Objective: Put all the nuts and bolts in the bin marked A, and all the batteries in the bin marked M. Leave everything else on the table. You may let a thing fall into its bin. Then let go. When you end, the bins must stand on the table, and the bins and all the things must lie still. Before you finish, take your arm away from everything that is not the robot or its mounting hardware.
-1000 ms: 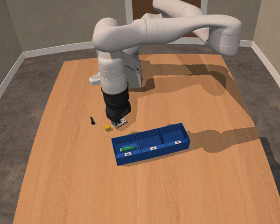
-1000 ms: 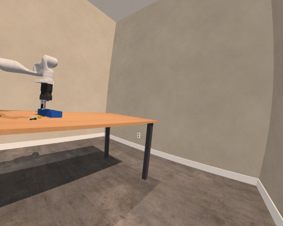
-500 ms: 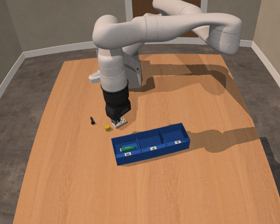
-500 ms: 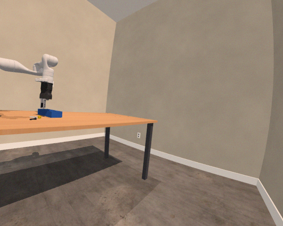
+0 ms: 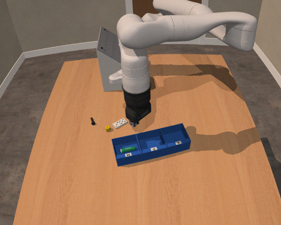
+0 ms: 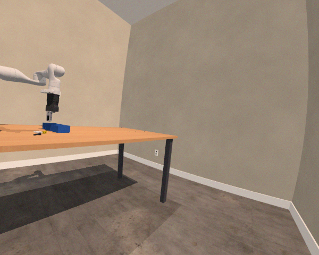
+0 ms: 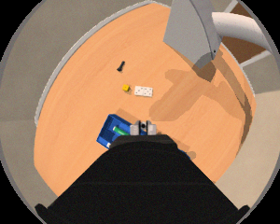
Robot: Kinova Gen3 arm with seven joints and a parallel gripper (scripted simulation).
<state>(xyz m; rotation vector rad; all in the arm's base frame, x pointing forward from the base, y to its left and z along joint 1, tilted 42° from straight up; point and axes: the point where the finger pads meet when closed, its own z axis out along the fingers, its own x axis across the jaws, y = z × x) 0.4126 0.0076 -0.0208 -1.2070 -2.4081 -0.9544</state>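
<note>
My gripper is now 160 mm to the left of the black bolt, 90 mm past it and 80 mm above it. The rest, counted from my hand: silver nut: 20 mm below; green battery: 70 mm below, 60 mm ahead, 30 mm to the right; blue three-compartment bin: 70 mm below, 60 mm ahead, 50 mm to the left.
</note>
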